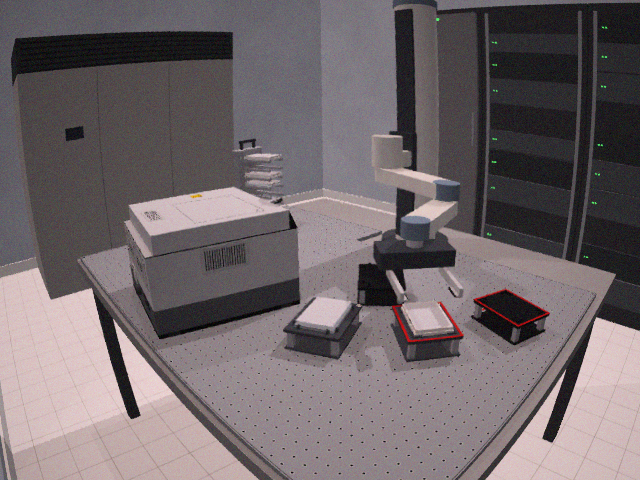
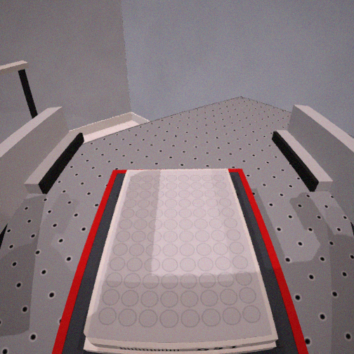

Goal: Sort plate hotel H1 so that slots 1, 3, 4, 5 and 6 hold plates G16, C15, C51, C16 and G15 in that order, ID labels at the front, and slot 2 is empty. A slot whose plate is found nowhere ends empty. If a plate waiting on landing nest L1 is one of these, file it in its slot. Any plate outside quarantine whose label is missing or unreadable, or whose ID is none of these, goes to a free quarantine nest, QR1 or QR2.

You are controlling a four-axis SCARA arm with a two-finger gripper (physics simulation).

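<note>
My gripper (image 1: 430, 296) (image 2: 177, 118) is open, raised above a white plate (image 1: 428, 317) (image 2: 182, 240) with its fingers apart on either side. That plate lies flat on a red-rimmed nest (image 1: 435, 338) (image 2: 270, 250); its front label shows at too steep a slant to read. A second red-rimmed nest (image 1: 511, 307) to the right bears no plate. Another white plate (image 1: 324, 313) sits on a grey nest (image 1: 311, 336) to the left; its ID does not show. The plate hotel (image 1: 238, 164) stands at the back left with several stacked plates (image 1: 262, 175), labels too small to read.
A large grey instrument (image 1: 222, 279) with a barcode stands on the left of the perforated table (image 1: 330, 413). A low black stand (image 1: 378, 292) is behind the two occupied nests. The arm's column (image 1: 426, 93) rises at the back; a server rack (image 1: 584, 155) stands beyond.
</note>
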